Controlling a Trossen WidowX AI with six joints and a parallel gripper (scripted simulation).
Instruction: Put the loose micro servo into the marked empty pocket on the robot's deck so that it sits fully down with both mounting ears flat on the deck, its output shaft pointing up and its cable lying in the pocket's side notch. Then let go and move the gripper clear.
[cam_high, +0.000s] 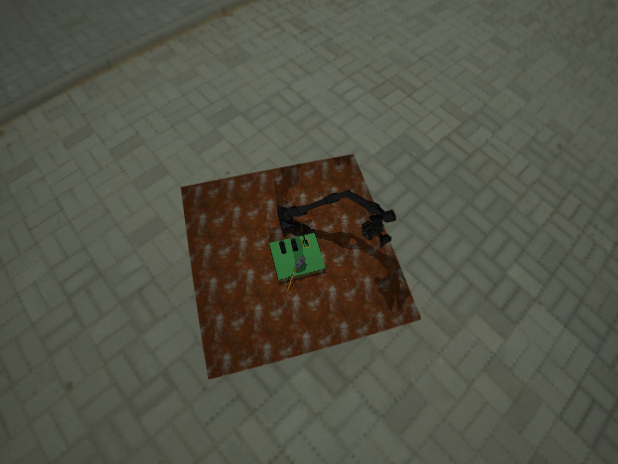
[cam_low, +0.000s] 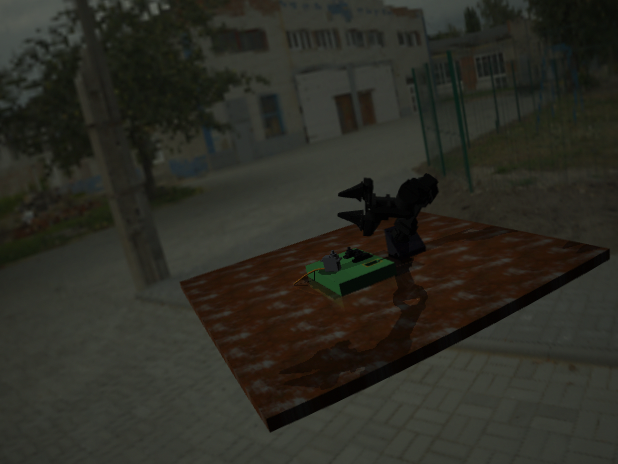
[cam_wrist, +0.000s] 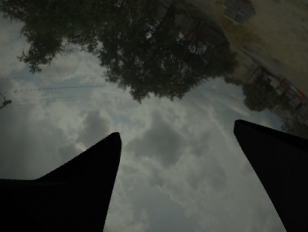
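Now: gripper tip 90 mm past the green deck, 400 mm to the left of it and 360 mm above it.
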